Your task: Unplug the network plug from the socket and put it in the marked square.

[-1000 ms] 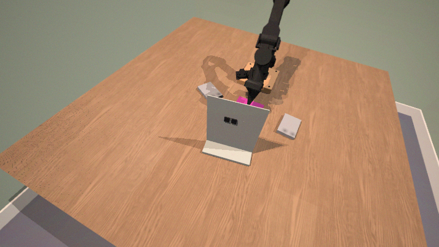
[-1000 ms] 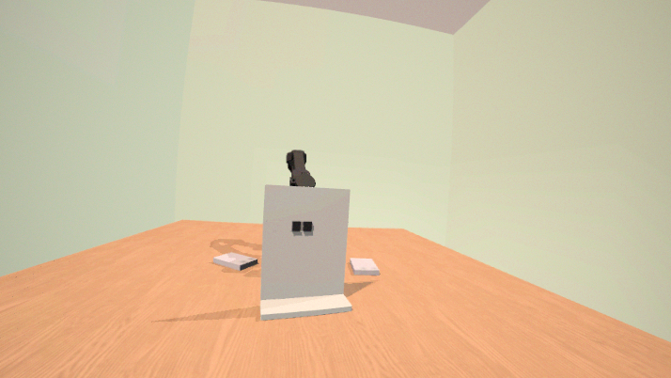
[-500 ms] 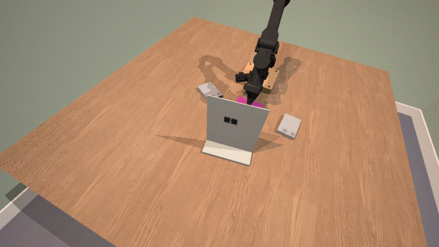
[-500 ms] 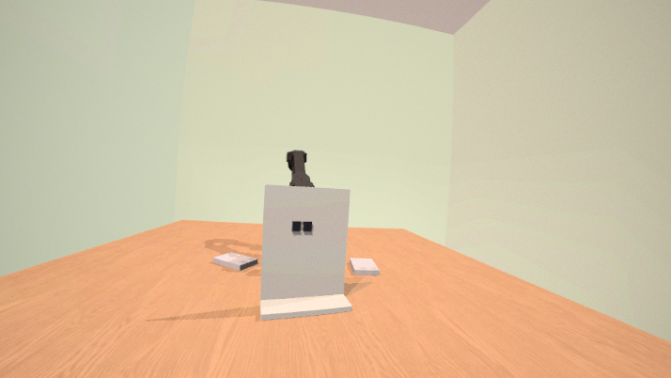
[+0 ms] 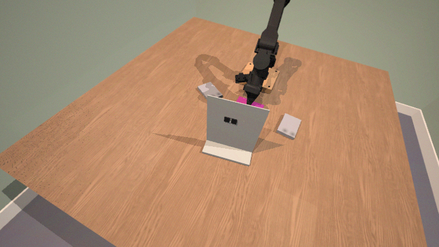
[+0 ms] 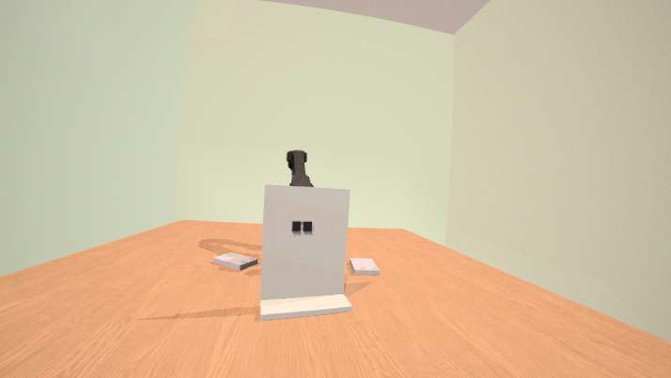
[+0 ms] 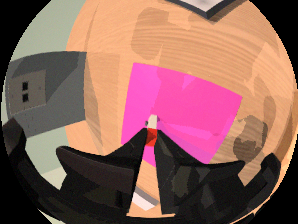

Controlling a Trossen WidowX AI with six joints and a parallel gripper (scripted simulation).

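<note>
Right now the plug is right at my gripper tip. Also, from my gripper tip: square (1 cm behind, 2 cm below); panel (21 cm ahead, 9 cm above).
</note>
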